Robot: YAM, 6 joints.
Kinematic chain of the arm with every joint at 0, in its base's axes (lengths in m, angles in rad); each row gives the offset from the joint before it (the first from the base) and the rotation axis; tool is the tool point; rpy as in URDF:
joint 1: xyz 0 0 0.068 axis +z
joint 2: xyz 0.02 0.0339 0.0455 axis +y
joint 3: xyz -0.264 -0.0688 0 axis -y
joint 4: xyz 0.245 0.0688 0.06 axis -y
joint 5: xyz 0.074 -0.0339 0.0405 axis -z
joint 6: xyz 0.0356 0 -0.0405 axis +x
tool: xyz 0 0 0 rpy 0 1.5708 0
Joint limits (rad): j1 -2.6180..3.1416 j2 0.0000..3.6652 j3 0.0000..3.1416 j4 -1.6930..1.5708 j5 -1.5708..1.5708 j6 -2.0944..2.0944
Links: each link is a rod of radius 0.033 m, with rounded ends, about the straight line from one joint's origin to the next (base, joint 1, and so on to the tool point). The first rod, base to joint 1, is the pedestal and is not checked.
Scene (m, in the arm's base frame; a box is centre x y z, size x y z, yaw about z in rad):
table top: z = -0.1
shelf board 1: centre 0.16 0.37 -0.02 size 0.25 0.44 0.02 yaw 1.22
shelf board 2: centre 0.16 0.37 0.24 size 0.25 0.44 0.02 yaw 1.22
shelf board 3: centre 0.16 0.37 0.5 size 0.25 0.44 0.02 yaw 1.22
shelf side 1: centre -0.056 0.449 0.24 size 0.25 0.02 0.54 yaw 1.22
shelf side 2: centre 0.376 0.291 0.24 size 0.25 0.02 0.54 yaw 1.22
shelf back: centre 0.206 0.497 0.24 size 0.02 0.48 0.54 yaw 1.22
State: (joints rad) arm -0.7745 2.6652 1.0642 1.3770 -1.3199 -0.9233
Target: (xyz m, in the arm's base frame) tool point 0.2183 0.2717 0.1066
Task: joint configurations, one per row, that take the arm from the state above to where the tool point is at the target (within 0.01 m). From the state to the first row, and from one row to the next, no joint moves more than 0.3 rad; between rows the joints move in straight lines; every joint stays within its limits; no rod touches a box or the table.
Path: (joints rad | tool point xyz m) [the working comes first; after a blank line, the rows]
Joints at the target: 0.7927 2.1763 0.7635 1.5209 -1.4257 -0.9233
Straight joint move there: touches shelf side 2.

1: -0.4817 2.4565 0.8264 1.4255 -1.3779 -0.9233 | 0.3254 -0.1307 0.0160
2: -0.1889 2.2479 0.5886 1.4739 -1.4360 -0.9233 | 0.3022 -0.0219 0.0554
3: 0.1039 2.0392 0.3509 1.5223 -1.4940 -0.9233 | 0.2407 0.0608 0.0860
4: 0.3967 1.8305 0.1131 1.5708 -1.5521 -0.9233 | 0.1571 0.1044 0.1066
5: 0.5287 1.9458 0.3299 1.5542 -1.5100 -0.9233 | 0.1907 0.1526 0.1070
6: 0.6607 2.0610 0.5467 1.5375 -1.4679 -0.9233 | 0.2117 0.2094 0.1070
7: 0.7927 2.1763 0.7635 1.5209 -1.4257 -0.9233 | 0.2183 0.2717 0.1066

